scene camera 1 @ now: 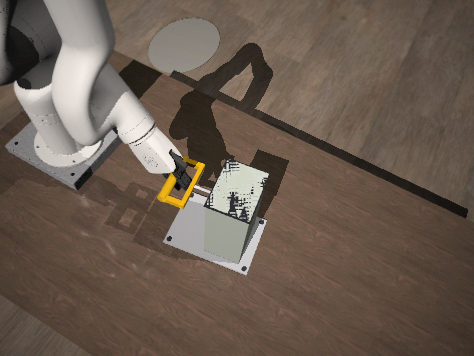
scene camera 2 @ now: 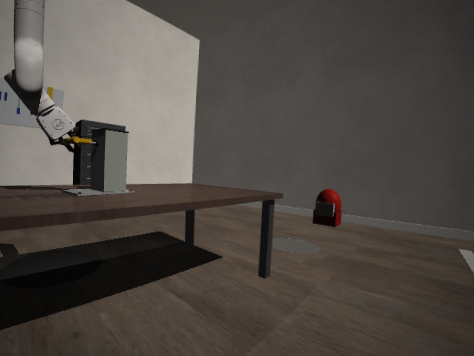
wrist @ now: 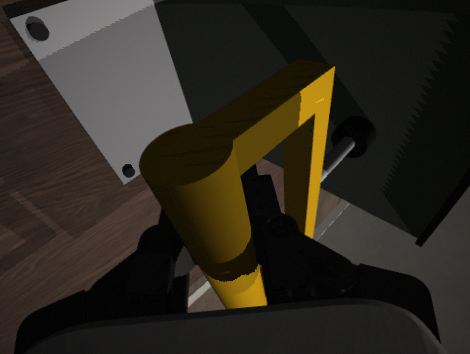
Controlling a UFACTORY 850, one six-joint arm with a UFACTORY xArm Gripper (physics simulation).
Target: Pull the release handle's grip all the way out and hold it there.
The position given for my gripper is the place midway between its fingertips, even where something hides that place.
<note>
I see my gripper (scene camera 1: 185, 186) and a base plate (wrist: 115, 72).
My gripper is seen too in the wrist view (wrist: 220, 176).
</note>
